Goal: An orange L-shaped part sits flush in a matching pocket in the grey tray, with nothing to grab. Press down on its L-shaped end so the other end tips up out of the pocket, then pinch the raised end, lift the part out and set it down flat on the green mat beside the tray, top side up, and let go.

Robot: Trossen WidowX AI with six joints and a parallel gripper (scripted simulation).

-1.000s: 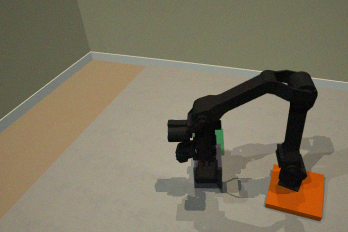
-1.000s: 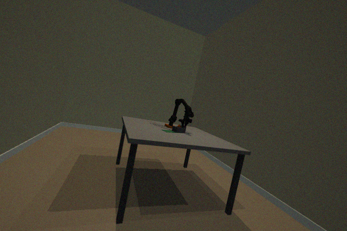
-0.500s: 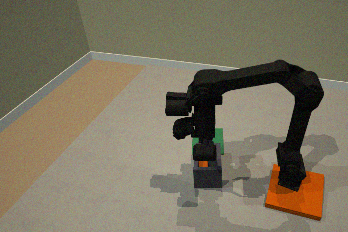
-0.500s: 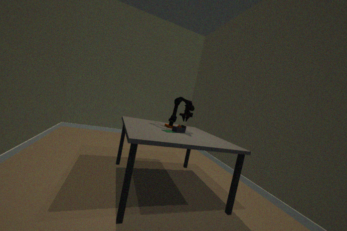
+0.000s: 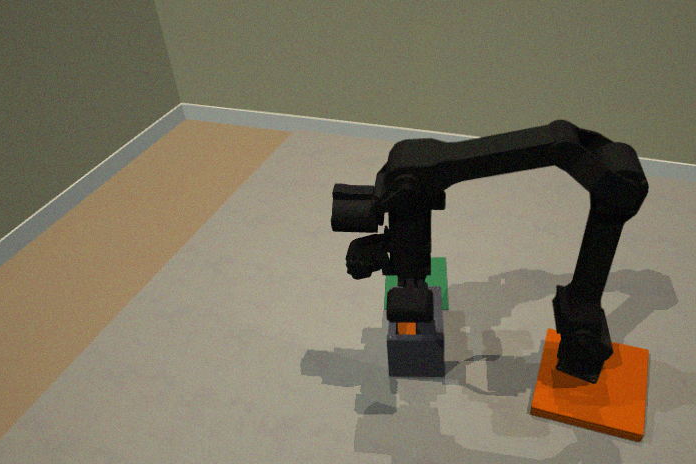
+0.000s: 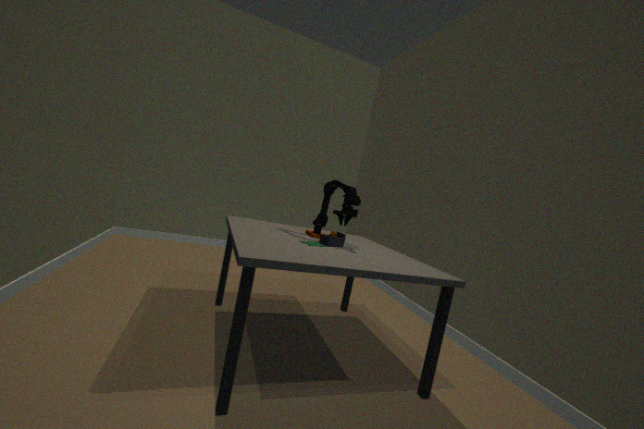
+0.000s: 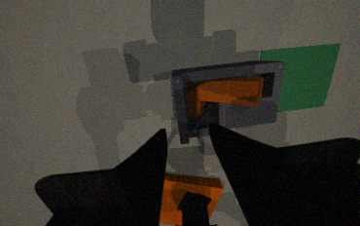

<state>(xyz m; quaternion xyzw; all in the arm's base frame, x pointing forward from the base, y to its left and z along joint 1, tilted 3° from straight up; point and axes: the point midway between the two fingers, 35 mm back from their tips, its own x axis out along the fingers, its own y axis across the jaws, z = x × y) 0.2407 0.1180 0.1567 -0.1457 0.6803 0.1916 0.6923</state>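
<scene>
My gripper tip is now 100 mm above the orange L-shaped part, 40 mm to the left of it and 10 mm short of it. The rest, counted from my gripper tip: green mat 200 mm to the right, 160 mm below, 100 mm ahead.
</scene>
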